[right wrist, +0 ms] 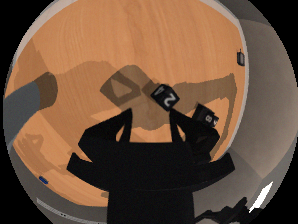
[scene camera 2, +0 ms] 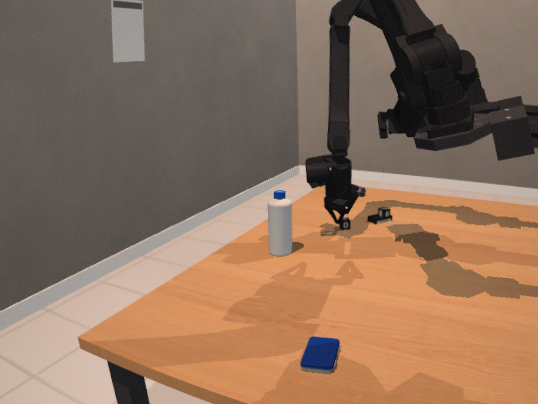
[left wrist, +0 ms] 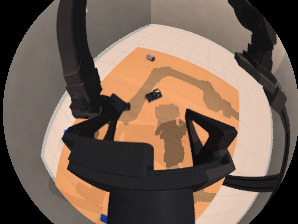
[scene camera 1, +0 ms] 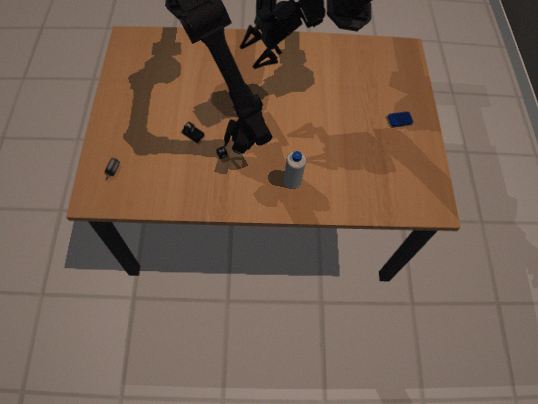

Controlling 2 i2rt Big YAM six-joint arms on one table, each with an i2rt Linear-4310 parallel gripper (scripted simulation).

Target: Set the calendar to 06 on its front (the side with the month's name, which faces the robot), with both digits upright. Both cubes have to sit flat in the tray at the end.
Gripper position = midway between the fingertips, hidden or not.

Note:
I see my left gripper [scene camera 2: 398, 136], my right gripper [scene camera 2: 341, 218] and a blue pad [scene camera 2: 320, 354].
My left gripper also shows in the left wrist view [left wrist: 151, 112]. My right gripper also shows in the right wrist view [right wrist: 150, 111].

